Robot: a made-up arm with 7 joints.
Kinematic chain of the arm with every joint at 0, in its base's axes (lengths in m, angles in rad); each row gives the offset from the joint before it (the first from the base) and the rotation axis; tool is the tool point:
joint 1: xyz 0 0 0.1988 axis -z
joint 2: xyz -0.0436 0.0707 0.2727 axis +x
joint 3: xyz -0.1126 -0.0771 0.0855 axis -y
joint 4: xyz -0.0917 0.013 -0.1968 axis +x
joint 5: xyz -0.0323 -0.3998 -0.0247 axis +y
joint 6: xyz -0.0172 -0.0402 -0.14 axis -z
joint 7: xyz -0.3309 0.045 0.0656 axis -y
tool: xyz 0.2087 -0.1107 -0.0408
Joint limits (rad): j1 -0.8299..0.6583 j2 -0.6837..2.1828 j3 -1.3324..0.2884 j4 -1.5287..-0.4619 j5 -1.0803..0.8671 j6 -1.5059..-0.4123 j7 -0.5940..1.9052
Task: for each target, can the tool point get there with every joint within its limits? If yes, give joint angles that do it. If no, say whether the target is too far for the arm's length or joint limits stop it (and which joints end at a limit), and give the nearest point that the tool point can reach.
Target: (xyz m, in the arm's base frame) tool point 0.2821 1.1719 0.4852
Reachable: no: joint limits stop it (at a limit: joint 1, joint 2, joint 4, joint 5, joint 6, joint 7) | nearest point 0.0211 0.7079 0.7443 | short by 0.592 m
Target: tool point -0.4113 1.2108 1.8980
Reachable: no: too far | nearest point -0.2195 0.5502 1.1078 | short by 1.048 m
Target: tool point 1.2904 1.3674 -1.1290
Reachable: no: too far | nearest point 0.1936 0.5609 -0.0831 | short by 1.717 m
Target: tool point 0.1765 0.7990 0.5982
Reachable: no: joint limits stop it (at a limit: joint 1, joint 2, joint 4, joint 5, joint 6, joint 7) | nearest point 0.0725 0.6894 0.7649 | short by 0.225 m
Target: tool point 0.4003 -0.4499 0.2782
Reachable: yes | joints -0.6229 1.1499 -0.8689 -0.9158 -0.4146 -1.3417 1.6443
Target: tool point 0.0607 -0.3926 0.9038
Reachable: yes | joints -0.5316 -0.3725 -0.9708 -0.6069 -0.0725 -1.1963 0.4461
